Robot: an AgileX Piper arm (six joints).
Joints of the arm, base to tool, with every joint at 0 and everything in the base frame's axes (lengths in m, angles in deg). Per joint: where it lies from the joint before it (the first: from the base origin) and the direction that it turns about. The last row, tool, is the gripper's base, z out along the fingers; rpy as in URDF.
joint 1: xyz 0.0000 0.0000 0.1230 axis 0 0 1
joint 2: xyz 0.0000 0.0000 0.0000 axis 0 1 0
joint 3: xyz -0.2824 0.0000 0.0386 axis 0 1 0
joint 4: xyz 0.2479 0.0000 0.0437 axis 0.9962 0 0.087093
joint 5: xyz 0.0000 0.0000 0.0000 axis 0 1 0
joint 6: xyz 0.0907 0.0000 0.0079 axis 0.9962 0 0.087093
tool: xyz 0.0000 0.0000 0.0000 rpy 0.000 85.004 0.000
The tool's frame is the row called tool.
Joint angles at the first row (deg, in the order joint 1, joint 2, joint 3, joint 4, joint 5, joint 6):
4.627 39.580 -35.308 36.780 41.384 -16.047
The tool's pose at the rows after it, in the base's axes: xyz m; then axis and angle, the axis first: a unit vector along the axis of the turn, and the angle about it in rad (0 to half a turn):
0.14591, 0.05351, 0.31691, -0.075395, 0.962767, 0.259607, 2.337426
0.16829, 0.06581, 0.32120, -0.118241, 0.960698, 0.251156, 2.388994
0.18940, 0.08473, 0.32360, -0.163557, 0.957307, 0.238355, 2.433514
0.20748, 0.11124, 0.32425, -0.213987, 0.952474, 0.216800, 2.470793
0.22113, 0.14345, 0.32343, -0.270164, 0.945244, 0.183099, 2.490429
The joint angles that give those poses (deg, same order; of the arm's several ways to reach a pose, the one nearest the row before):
6.656 46.863 -40.105 35.518 43.224 -18.518
10.236 53.570 -44.619 33.781 43.499 -19.610
15.478 60.062 -49.311 30.105 42.927 -18.485
22.153 66.423 -54.305 23.972 42.065 -15.124
29.518 72.549 -59.455 15.342 41.229 -10.209

